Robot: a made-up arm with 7 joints.
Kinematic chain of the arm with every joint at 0, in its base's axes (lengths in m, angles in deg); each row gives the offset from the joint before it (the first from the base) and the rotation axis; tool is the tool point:
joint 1: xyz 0 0 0.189 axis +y
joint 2: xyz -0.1 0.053 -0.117 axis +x
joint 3: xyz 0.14 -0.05 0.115 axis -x
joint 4: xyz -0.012 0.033 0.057 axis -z
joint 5: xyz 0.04 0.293 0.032 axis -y
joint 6: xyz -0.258 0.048 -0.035 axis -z
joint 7: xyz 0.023 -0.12 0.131 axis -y
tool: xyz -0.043 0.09 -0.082
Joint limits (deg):
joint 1: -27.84..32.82
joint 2: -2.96..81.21
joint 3: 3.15..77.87
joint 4: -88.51..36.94
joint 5: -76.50..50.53
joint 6: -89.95..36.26
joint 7: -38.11..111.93
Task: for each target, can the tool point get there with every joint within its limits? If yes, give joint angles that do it. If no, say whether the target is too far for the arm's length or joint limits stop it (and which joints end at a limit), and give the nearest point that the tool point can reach.
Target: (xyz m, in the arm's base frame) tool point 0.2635 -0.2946 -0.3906
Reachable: no: joint limits stop it (at a limit: joint 2, joint 3, joint 4, joint 5, joint 6) | nearest point 0.1906 -0.0450 -0.2302 | short by 0.305 m
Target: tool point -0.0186 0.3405 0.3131
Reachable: yes | joints 8.80 48.40 55.35 -13.01 -55.36 -20.87 100.02
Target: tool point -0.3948 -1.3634 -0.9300
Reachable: no: too far | nearest point -0.1866 -0.4184 -0.1643 | short by 1.234 m
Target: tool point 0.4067 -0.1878 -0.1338
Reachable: no: joint limits stop it (at a limit: joint 1, joint 2, joint 3, joint 4, joint 5, joint 6) | nearest point 0.2793 -0.0553 -0.1369 | short by 0.184 m
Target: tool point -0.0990 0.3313 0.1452
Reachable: yes | joints -18.11 22.28 46.33 -5.12 -14.24 2.67 79.76
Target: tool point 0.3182 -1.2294 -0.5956
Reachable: no: too far | nearest point -0.1537 -0.4059 -0.1676 | short by 1.041 m
